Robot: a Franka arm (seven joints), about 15 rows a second.
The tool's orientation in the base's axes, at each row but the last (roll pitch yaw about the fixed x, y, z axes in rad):
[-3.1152, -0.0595, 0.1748]
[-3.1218, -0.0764, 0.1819]
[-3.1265, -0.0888, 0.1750]
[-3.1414, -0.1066, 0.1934]
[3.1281, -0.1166, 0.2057]
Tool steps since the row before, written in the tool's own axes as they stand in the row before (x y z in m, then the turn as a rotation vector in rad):
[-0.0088, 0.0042, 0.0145, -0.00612, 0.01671, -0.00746]
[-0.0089, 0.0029, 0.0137, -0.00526, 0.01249, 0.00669]
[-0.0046, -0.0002, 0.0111, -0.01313, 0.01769, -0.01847]
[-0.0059, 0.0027, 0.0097, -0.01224, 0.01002, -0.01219]
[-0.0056, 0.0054, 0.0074, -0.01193, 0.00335, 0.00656]
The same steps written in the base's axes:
[-0.0071, -0.0051, -0.0151, -0.00349, -0.01778, 0.00664]
[-0.0072, -0.0040, -0.0144, -0.00240, -0.01300, -0.00732]
[-0.0036, -0.0003, -0.0115, -0.01134, -0.02025, 0.01696]
[-0.0042, -0.0036, -0.0103, -0.01129, -0.01242, 0.01082]
[-0.0035, -0.0063, -0.0079, -0.01016, -0.00563, -0.00786]

